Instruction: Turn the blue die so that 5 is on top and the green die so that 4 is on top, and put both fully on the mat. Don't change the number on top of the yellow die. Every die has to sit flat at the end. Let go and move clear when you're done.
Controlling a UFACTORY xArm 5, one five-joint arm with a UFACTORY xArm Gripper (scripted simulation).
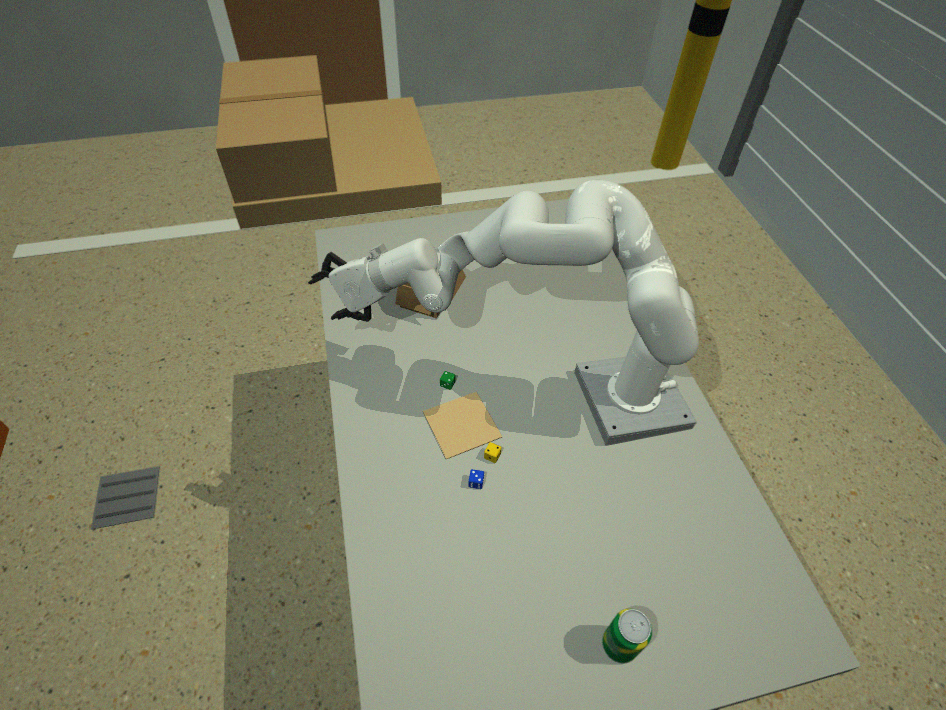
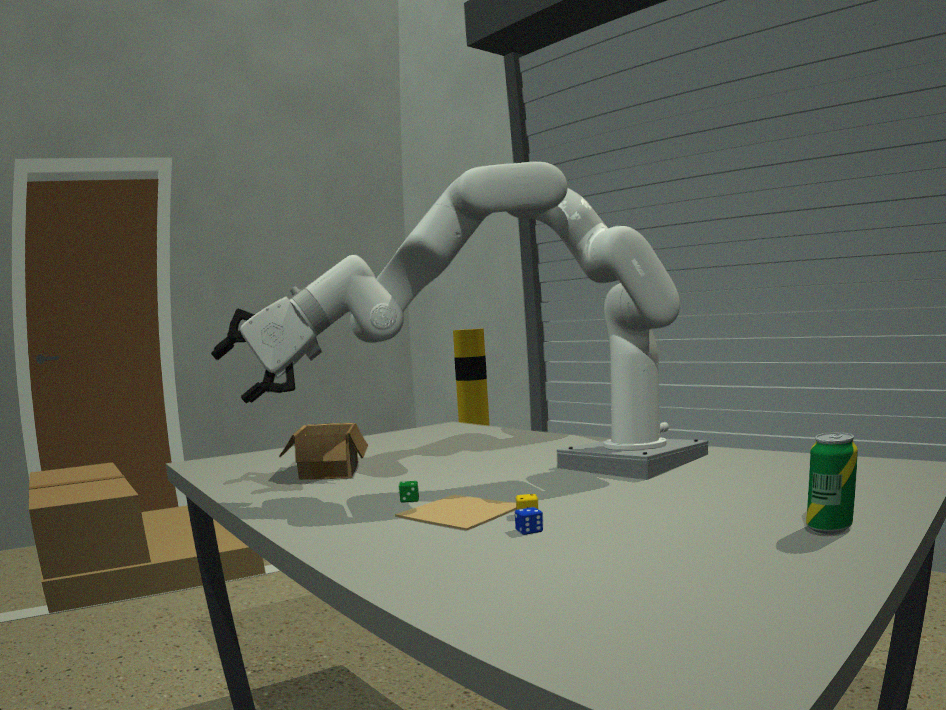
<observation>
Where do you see a green can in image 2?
833,458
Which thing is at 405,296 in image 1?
A cardboard box.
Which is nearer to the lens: the cardboard mat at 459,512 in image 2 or the cardboard box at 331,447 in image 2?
The cardboard mat.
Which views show the cardboard box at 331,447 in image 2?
Image 1 and image 2: all of them.
</observation>
